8 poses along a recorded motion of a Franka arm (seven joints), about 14 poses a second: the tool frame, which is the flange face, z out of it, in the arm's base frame.
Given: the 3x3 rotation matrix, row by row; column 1 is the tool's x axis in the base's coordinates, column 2 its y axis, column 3 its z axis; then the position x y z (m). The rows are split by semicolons.
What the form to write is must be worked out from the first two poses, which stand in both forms.
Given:
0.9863, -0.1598, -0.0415; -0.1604, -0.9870, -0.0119; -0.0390, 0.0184, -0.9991; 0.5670, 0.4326, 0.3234
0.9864, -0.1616, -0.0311; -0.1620, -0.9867, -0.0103; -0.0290, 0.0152, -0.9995; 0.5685, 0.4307, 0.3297
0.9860, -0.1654, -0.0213; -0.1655, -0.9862, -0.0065; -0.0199, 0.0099, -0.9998; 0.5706, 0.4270, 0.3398
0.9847, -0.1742, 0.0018; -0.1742, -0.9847, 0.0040; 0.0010, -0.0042, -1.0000; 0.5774, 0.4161, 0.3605
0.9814, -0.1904, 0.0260; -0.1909, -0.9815, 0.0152; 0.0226, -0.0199, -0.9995; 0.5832, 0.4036, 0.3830
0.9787, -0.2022, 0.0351; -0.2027, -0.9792, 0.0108; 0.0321, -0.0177, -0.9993; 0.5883, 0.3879, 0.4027
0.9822, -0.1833, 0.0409; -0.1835, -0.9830, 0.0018; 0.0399, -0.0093, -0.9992; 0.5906, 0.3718, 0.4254
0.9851, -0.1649, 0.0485; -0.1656, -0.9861, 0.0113; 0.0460, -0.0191, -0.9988; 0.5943, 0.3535, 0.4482
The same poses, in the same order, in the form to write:
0.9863, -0.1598, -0.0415, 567.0; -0.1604, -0.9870, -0.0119, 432.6; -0.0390, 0.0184, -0.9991, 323.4; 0, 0, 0, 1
0.9864, -0.1616, -0.0311, 568.5; -0.1620, -0.9867, -0.0103, 430.7; -0.0290, 0.0152, -0.9995, 329.7; 0, 0, 0, 1
0.9860, -0.1654, -0.0213, 570.6; -0.1655, -0.9862, -0.0065, 427.0; -0.0199, 0.0099, -0.9998, 339.8; 0, 0, 0, 1
0.9847, -0.1742, 0.0018, 577.4; -0.1742, -0.9847, 0.0040, 416.1; 0.0010, -0.0042, -1.0000, 360.5; 0, 0, 0, 1
0.9814, -0.1904, 0.0260, 583.2; -0.1909, -0.9815, 0.0152, 403.6; 0.0226, -0.0199, -0.9995, 383.0; 0, 0, 0, 1
0.9787, -0.2022, 0.0351, 588.3; -0.2027, -0.9792, 0.0108, 387.9; 0.0321, -0.0177, -0.9993, 402.7; 0, 0, 0, 1
0.9822, -0.1833, 0.0409, 590.6; -0.1835, -0.9830, 0.0018, 371.8; 0.0399, -0.0093, -0.9992, 425.4; 0, 0, 0, 1
0.9851, -0.1649, 0.0485, 594.3; -0.1656, -0.9861, 0.0113, 353.5; 0.0460, -0.0191, -0.9988, 448.2; 0, 0, 0, 1

